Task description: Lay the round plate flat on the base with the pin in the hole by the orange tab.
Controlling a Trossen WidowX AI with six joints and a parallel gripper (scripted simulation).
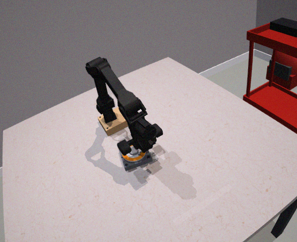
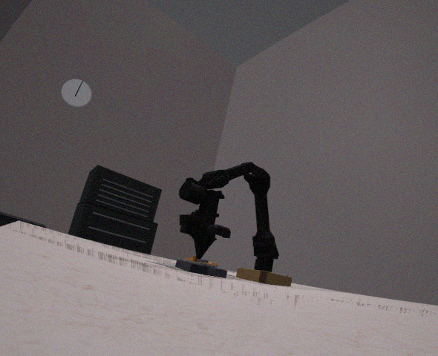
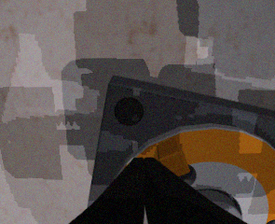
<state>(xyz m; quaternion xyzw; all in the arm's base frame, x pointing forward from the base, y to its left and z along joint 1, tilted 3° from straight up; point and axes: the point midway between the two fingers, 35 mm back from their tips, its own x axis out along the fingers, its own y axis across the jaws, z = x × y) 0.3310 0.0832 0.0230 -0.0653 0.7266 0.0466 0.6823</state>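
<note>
Right now my gripper tip is 10 mm past the round orange plate, 30 mm to the left of it and 10 mm above it. The rest, counted from my gripper tip: dark grey square base: 30 mm behind, 40 mm to the right, 20 mm below.
</note>
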